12 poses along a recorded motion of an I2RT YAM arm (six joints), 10 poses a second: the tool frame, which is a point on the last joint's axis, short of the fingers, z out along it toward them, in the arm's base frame.
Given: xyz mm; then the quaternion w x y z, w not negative.
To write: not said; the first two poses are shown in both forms.
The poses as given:
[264 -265 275 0.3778 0.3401 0.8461 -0.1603]
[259 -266 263 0.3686 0.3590 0.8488 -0.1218]
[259 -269 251 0.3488 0.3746 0.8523 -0.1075]
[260 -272 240 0.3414 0.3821 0.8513 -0.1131]
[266 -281 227 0.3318 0.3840 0.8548 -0.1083]
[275 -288 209 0.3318 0.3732 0.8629 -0.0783]
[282 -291 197 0.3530 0.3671 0.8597 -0.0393]
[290 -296 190 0.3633 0.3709 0.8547 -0.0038]
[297 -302 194 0.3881 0.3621 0.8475 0.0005]
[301 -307 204 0.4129 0.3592 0.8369 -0.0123]
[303 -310 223 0.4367 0.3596 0.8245 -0.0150]
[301 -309 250 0.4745 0.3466 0.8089 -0.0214]
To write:
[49.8 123.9 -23.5 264 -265 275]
[52.8 124.9 -17.9 259 -266 263]
[55.6 126.6 -16.0 259 -269 251]
[56.9 126.9 -16.9 260 -272 240]
[57.5 128.0 -16.2 266 -281 227]
[55.9 129.2 -11.7 275 -288 209]
[54.4 127.4 -5.8 282 -291 197]
[54.7 126.0 -0.6 290 -296 190]
[52.8 123.5 0.1 297 -302 194]
[51.8 120.6 -1.8 301 -307 204]
[51.2 117.5 -2.1 303 -310 223]
[48.6 113.3 -3.0 301 -309 250]

